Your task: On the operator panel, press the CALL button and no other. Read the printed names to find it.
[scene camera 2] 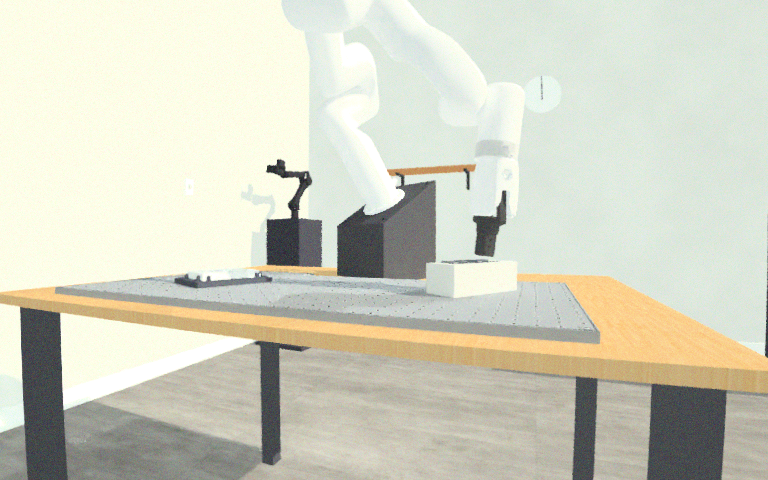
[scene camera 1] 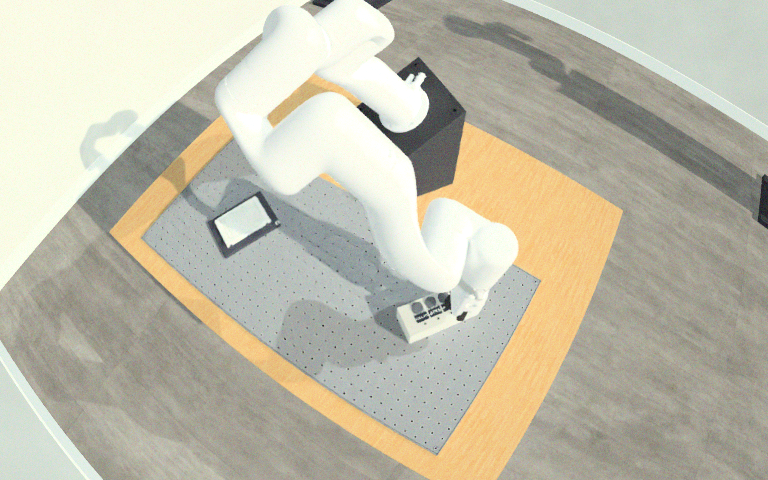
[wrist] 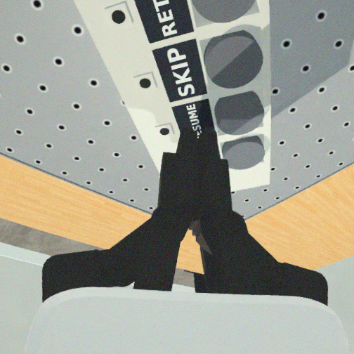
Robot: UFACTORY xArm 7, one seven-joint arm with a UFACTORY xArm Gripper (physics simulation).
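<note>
The cream operator panel has a row of round grey buttons. In the wrist view I read part of RETRY beside a cut-off button, SKIP beside its button, and part of RESUME beside its button. The last button is at the far end; my fingers hide its label, and the word CALL does not show. My gripper is shut and empty, its tips low over the label strip near RESUME.
The panel stands on a grey perforated board on the wooden table. A dark tray with a pale item lies at the left. The dark robot pedestal stands behind.
</note>
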